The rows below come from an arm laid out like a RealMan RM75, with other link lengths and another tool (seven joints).
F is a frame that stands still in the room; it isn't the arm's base.
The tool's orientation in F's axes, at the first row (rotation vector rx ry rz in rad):
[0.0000 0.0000 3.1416]
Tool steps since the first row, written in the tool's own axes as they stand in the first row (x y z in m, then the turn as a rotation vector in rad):
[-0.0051 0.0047 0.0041 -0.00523 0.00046 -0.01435]
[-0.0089 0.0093 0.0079 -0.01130 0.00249 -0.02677]
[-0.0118 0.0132 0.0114 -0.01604 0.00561 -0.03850]
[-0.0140 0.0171 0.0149 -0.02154 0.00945 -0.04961]
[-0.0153 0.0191 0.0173 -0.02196 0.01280 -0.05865]
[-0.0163 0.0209 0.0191 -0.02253 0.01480 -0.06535]
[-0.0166 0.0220 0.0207 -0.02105 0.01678 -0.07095]
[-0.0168 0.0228 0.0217 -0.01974 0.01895 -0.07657]
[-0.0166 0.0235 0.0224 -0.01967 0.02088 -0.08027]
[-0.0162 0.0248 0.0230 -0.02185 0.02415 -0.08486]
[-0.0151 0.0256 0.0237 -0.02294 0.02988 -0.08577]
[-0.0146 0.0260 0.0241 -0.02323 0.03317 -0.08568]
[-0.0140 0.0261 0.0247 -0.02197 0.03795 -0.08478]
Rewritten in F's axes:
[0.0051 -0.0047 0.0041 0.00523 -0.00046 -0.01435]
[0.0089 -0.0093 0.0079 0.01130 -0.00249 -0.02677]
[0.0118 -0.0132 0.0114 0.01604 -0.00561 -0.03850]
[0.0140 -0.0171 0.0149 0.02154 -0.00945 -0.04961]
[0.0153 -0.0191 0.0173 0.02196 -0.01280 -0.05865]
[0.0163 -0.0209 0.0191 0.02253 -0.01480 -0.06535]
[0.0166 -0.0220 0.0207 0.02105 -0.01678 -0.07095]
[0.0168 -0.0228 0.0217 0.01974 -0.01895 -0.07657]
[0.0166 -0.0235 0.0224 0.01967 -0.02088 -0.08027]
[0.0162 -0.0248 0.0230 0.02185 -0.02415 -0.08486]
[0.0151 -0.0256 0.0237 0.02294 -0.02988 -0.08577]
[0.0146 -0.0260 0.0241 0.02323 -0.03317 -0.08568]
[0.0140 -0.0261 0.0247 0.02197 -0.03795 -0.08478]

